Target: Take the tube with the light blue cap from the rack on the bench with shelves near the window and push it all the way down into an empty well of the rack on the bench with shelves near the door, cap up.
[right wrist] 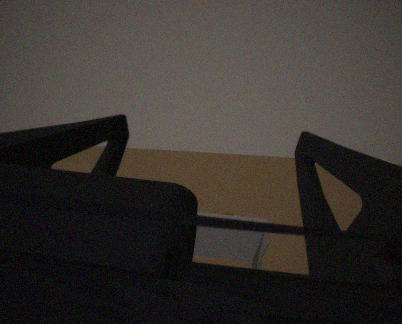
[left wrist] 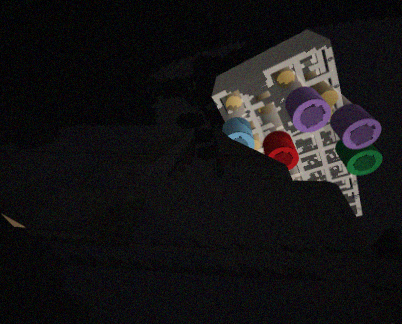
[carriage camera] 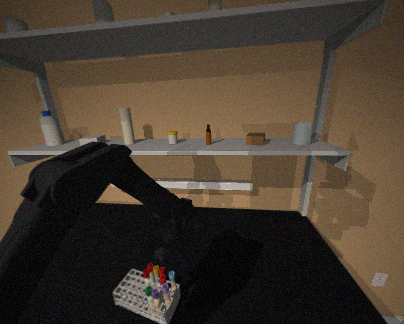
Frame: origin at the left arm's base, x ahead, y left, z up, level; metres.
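Seen in the pictures: left gripper, between the fingertips: (left wrist: 204,137) (carriage camera: 177,271); right gripper, between the fingertips: (right wrist: 211,132).
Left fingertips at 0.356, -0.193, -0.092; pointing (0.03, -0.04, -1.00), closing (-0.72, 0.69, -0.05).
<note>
Pixels of each thing's top centre, then the offset from my left fingertips to it, as dx, dy, dz. "spot": a spot on its surface instead. Level surfaces: height alone.
- tube with a light blue cap, centre of its top: (left wrist: 233,145) (carriage camera: 172,273) -0.013, +0.012, +0.009
- white rack, centre of its top: (left wrist: 300,165) (carriage camera: 146,288) -0.020, +0.103, -0.054
- dark bench top, height of its surface: dz -0.111
- white bottle, a spot on its surface: (carriage camera: 51,131) spot: +0.429, +0.712, +0.421
- tall cylinder, a spot on its surface: (carriage camera: 127,126) spot: +0.411, +0.294, +0.437
- yellow-lidded jar, a spot on its surface: (carriage camera: 172,138) spot: +0.391, +0.070, +0.375
- amber bottle, a spot on its surface: (carriage camera: 208,136) spot: +0.362, -0.106, +0.385
- brown box, a spot on its surface: (carriage camera: 255,139) spot: +0.332, -0.314, +0.372
- grey beaker, a spot on its surface: (carriage camera: 301,133) spot: +0.316, -0.497, +0.395
- shelf, height of its surface: dz +0.784
A tube with a light blue cap (carriage camera: 172,275) (left wrist: 239,133) stands upright, cap up, in the white rack (carriage camera: 172,308) (left wrist: 272,59) on the dark bench. Tubes with red, yellow, green and purple caps stand in the same rack. My left gripper (carriage camera: 160,253) is shut and empty, above and behind the rack in the carriage view. In the left wrist view its dark fingers cannot be told apart, and a dark shape hides part of the rack. My right gripper (right wrist: 211,132) is open and empty, facing a wall. A second rack does not show.
The dark bench top (carriage camera: 310,280) lies under a grey shelf (carriage camera: 200,152) holding a white bottle (carriage camera: 51,131), a tall cylinder (carriage camera: 127,126), a yellow-lidded jar (carriage camera: 172,138), an amber bottle (carriage camera: 208,136), a brown box (carriage camera: 255,139) and a grey beaker (carriage camera: 301,133). Another shelf (carriage camera: 200,45) is above.
</note>
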